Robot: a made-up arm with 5 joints.
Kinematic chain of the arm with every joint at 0, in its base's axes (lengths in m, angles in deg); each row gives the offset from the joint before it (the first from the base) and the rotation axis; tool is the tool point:
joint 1: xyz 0 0 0.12 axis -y
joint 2: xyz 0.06 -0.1 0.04 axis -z
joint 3: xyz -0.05 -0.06 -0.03 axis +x
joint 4: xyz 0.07 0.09 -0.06 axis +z
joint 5: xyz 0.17 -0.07 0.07 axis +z
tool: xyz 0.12 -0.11 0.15
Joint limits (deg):
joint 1: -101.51..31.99
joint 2: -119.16..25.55
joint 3: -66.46..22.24
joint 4: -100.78..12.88
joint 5: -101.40..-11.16
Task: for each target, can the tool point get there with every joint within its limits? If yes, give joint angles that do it. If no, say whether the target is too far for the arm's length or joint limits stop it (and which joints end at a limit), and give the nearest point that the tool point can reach.
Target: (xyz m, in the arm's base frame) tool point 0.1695 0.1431 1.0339
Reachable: no: too far | nearest point 0.1434 0.0073 0.4767 | short by 0.574 m
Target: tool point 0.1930 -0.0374 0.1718
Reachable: yes | joints -62.09 -90.77 -58.56 -8.30 -84.28
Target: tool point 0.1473 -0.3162 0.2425
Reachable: yes | joints -78.37 13.00 0.31 -62.17 -41.50
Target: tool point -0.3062 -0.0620 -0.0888
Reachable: no: joint limits stop it (at a limit: joint 1, joint 3, joint 4) | nearest point -0.1848 -0.0788 0.0753 | short by 0.205 m
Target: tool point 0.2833 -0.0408 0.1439
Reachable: yes | joints -38.10 -95.87 -12.09 -15.18 -80.83
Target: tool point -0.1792 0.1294 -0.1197
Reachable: no: joint limits stop it (at a limit: joint 1, joint 2, joint 3, joint 5) | nearest point 0.0050 0.1442 -0.1997 | short by 0.201 m
